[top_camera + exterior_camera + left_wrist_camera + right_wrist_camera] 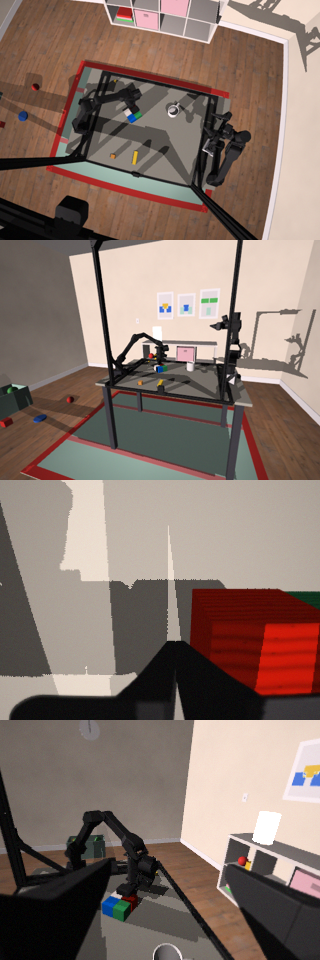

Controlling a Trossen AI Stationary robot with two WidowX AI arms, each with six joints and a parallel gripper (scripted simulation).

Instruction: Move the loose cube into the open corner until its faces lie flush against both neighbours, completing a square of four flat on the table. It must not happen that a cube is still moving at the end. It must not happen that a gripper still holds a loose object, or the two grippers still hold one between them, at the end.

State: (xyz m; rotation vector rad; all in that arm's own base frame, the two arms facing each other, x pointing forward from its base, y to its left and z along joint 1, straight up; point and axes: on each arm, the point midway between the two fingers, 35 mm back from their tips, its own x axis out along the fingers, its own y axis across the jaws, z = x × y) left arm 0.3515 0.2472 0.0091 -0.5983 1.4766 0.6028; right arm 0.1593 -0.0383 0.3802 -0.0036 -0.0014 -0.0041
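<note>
Now: left hand 30 mm past the red cube, 20 mm to the left of it and 30 mm above it. From my left hand the other things lie so: green cube (70 mm behind, 60 mm to the right, 30 mm below); then blue cube (100 mm behind, 20 mm to the right, 30 mm below); then white cube (70 mm behind, 10 mm to the left, 30 mm below).
</note>
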